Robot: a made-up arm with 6 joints.
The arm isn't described. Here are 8 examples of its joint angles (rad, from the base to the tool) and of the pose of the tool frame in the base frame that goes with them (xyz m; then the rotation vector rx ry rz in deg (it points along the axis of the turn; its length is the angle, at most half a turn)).
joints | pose
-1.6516 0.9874 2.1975 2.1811 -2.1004 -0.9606 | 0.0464 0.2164 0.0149 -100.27 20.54 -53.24
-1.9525 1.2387 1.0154 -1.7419 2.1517 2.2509 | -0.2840 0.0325 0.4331 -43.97 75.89 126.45
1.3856 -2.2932 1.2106 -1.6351 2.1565 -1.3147 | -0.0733 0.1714 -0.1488 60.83 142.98 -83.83
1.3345 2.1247 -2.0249 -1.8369 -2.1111 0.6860 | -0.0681 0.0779 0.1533 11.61 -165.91 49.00
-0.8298 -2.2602 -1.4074 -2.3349 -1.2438 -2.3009 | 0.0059 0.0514 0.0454 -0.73 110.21 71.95
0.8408 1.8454 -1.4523 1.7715 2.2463 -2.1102 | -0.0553 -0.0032 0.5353 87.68 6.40 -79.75
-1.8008 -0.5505 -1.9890 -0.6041 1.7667 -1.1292 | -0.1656 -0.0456 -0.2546 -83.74 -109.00 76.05
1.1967 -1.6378 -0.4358 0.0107 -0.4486 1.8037 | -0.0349 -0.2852 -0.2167 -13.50 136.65 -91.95
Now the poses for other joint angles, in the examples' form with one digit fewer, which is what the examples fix.
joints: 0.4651 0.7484 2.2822 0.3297 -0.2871 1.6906
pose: 0.258 -0.151 -0.168 -164.5 -10.1 -40.0
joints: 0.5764 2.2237 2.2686 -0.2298 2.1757 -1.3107
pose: -0.279 -0.022 -0.085 8.3 -158.3 48.8
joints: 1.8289 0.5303 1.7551 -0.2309 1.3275 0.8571
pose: 0.015 0.031 -0.193 -115.9 -41.6 16.1
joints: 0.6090 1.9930 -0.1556 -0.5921 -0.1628 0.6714
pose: 0.236 0.330 0.323 -19.8 64.9 -57.8
